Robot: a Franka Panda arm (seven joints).
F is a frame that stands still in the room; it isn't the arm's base.
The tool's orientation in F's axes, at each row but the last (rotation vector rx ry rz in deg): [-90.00, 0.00, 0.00]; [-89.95, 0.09, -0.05]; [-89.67, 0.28, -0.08]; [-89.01, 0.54, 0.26]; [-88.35, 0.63, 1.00]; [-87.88, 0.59, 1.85]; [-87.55, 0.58, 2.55]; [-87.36, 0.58, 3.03]
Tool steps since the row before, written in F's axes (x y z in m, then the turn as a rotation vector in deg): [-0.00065, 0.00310, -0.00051, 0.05, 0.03, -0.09]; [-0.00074, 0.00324, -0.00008, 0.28, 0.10, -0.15]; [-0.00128, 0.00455, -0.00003, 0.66, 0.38, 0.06]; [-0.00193, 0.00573, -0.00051, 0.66, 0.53, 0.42]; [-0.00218, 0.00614, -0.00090, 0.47, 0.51, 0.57]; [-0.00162, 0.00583, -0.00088, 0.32, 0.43, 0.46]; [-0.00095, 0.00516, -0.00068, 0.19, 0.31, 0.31]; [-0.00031, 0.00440, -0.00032, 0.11, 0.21, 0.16]
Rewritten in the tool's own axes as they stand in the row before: [-0.00065, 0.00051, 0.00310, 0.05, 0.09, 0.03]; [-0.00075, 0.00008, 0.00324, 0.28, 0.15, 0.10]; [-0.00130, 0.00006, 0.00454, 0.66, -0.06, 0.38]; [-0.00194, 0.00063, 0.00571, 0.65, -0.42, 0.54]; [-0.00214, 0.00112, 0.00612, 0.46, -0.56, 0.52]; [-0.00151, 0.00114, 0.00581, 0.31, -0.45, 0.44]; [-0.00081, 0.00093, 0.00515, 0.19, -0.30, 0.32]; [-0.00017, 0.00053, 0.00439, 0.11, -0.15, 0.21]
